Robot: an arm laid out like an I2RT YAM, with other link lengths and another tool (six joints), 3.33 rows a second.
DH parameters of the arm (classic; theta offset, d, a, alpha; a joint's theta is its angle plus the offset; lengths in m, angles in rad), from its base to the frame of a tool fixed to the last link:
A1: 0 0.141 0.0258 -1.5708
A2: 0 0 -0.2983 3.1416
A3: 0.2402 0 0.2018 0
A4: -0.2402 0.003 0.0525 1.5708
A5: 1.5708 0.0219 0 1.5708
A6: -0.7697 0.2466 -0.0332 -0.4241
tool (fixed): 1.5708 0.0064 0 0
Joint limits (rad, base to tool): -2.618..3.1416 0..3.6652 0..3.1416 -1.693..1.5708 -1.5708..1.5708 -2.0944..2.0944
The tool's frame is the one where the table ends.
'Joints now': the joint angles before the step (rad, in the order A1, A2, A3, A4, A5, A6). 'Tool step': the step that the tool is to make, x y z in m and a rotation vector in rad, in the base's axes. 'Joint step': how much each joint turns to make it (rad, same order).
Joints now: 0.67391 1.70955 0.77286 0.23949 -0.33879 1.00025
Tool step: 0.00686 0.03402 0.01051 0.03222 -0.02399 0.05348
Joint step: 0.04145 0.07369 0.10676 0.00590 -0.01526 -0.00024
